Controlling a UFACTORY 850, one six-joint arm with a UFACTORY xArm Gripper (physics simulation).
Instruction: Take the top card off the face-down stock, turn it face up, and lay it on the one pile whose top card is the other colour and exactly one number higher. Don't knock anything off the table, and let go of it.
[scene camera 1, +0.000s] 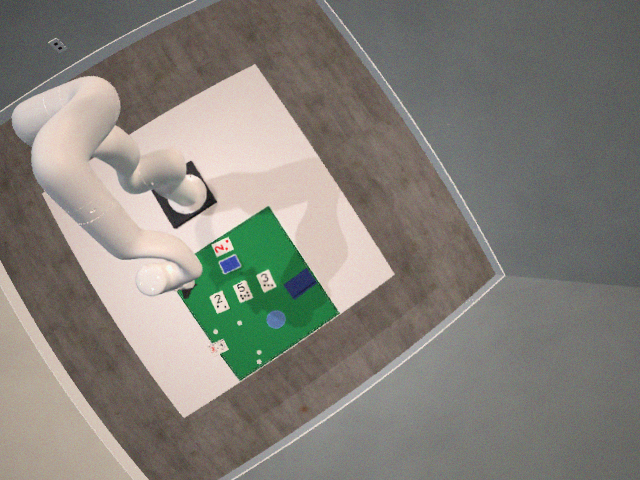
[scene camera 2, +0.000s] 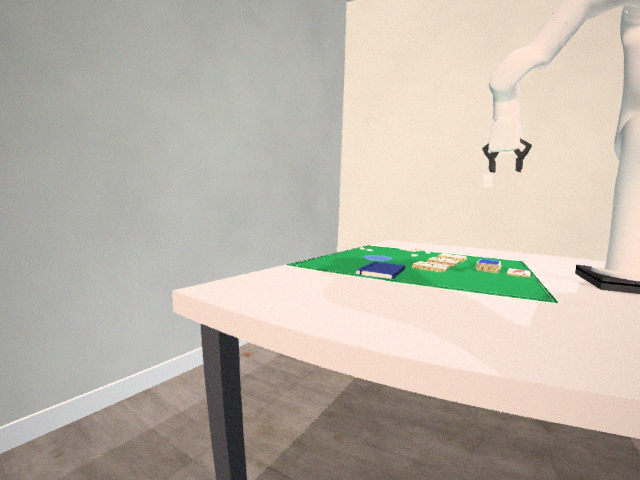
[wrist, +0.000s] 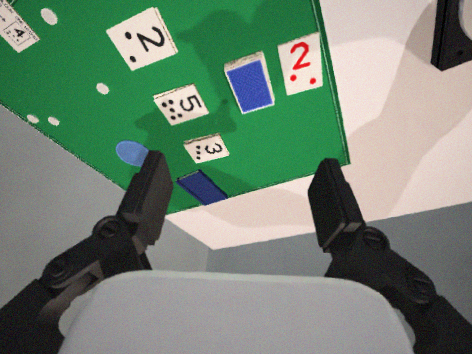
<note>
In view: my gripper (scene camera 2: 505, 172) and a green mat (wrist: 56, 76).
My gripper shows as well in the wrist view (wrist: 241, 171).
</note>
